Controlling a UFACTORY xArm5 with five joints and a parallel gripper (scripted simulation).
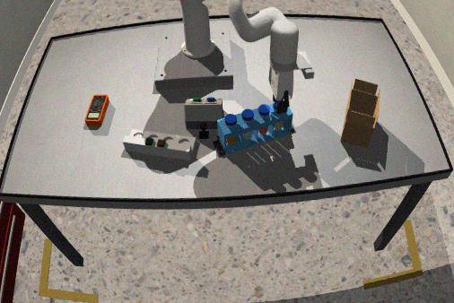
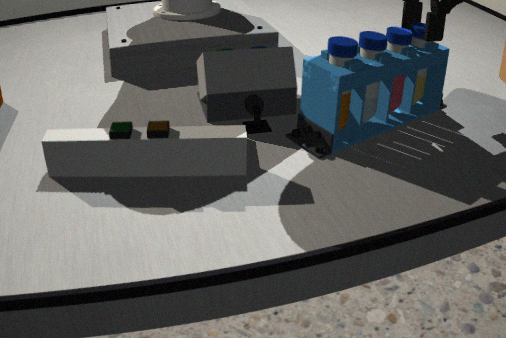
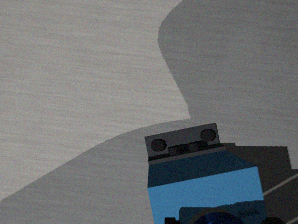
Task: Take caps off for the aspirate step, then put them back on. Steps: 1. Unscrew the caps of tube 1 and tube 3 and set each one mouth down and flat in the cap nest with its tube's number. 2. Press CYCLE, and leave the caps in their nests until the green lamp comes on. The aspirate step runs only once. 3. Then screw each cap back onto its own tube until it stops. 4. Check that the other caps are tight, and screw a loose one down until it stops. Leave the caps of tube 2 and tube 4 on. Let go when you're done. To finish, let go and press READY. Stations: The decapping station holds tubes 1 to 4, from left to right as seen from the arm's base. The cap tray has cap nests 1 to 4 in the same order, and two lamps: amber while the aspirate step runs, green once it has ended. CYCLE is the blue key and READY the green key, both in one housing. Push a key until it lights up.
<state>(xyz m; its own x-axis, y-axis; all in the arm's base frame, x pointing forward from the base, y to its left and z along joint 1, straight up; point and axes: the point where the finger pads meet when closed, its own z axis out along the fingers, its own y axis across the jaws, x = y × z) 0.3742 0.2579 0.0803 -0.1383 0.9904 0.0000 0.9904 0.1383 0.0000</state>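
Right now the blue cap is 5 cm to the right of my hand, 2 cm below it and 2 cm ahead of it. Round my hand: blue key: 21 cm to the right, 8 cm behind, 6 cm below; green key: 25 cm to the right, 8 cm behind, 6 cm below; grey key housing: 23 cm to the right, 8 cm below, 6 cm behind.
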